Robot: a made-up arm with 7 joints.
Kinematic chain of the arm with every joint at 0, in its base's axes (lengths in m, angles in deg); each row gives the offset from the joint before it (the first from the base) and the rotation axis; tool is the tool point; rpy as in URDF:
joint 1: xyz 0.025 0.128 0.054 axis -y
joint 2: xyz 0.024 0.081 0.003 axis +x
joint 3: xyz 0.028 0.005 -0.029 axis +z
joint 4: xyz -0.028 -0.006 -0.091 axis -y
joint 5: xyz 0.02 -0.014 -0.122 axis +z
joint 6: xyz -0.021 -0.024 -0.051 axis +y
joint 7: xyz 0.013 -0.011 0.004 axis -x
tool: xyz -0.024 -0.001 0 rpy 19.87 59.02 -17.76
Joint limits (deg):
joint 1: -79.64..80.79
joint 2: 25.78..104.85
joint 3: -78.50..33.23
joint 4: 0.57..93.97
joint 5: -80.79..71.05
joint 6: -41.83..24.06
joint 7: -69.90..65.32
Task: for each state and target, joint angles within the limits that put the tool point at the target. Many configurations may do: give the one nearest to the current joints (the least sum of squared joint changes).
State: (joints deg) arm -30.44 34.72 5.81 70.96 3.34 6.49 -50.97
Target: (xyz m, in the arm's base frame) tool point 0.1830 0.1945 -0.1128
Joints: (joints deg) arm -9.48 25.78 -7.68 90.90 11.72 5.43 -50.91
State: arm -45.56 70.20 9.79 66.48 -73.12 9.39 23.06
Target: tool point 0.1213 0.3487 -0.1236
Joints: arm -40.06 59.55 0.46 84.62 -71.75 8.83 23.00
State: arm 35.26 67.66 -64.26 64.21 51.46 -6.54 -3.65
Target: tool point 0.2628 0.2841 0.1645
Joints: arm 80.79 43.55 -18.21 48.57 55.38 -19.90 -4.69
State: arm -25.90 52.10 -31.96 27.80 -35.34 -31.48 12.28
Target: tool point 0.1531 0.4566 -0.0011
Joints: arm -1.50 89.39 -21.78 52.67 -42.67 -26.11 12.73
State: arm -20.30 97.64 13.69 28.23 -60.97 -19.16 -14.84
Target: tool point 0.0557 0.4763 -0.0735
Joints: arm -24.57 69.08 11.87 27.23 -54.34 -23.56 -15.16
